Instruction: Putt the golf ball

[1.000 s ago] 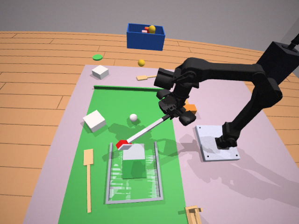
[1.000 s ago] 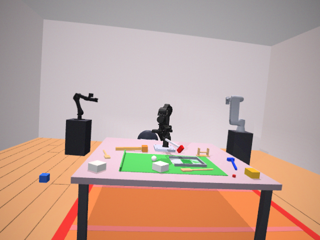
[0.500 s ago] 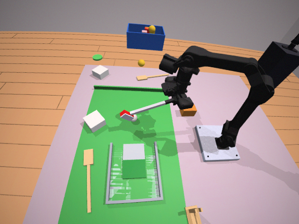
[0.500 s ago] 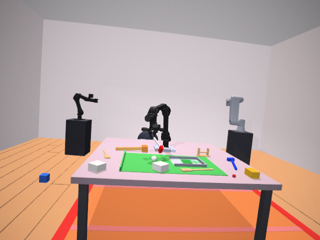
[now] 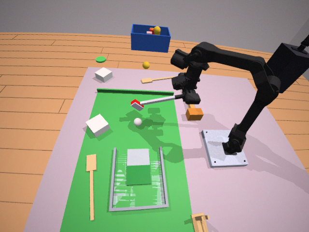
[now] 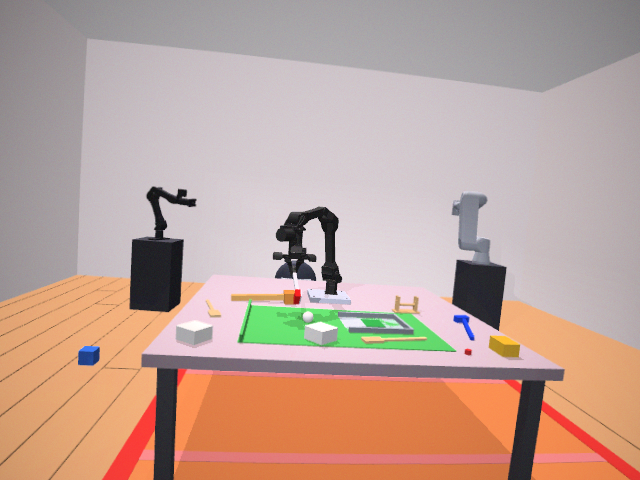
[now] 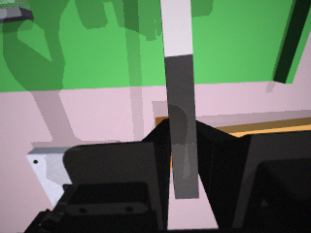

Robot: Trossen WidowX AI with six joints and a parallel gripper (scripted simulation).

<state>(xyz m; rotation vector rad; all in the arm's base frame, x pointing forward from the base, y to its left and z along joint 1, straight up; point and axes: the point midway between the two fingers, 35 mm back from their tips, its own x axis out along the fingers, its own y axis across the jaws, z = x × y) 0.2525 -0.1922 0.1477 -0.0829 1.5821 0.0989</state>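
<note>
Now: gripper tip 12 cm short of the red putter and 2 cm to the right of it. Round my gripper tip: white golf ball (22 cm ahead, 7 cm to the left, 12 cm below); dark green wall (25 cm ahead, 16 cm to the right, 12 cm below).
</note>
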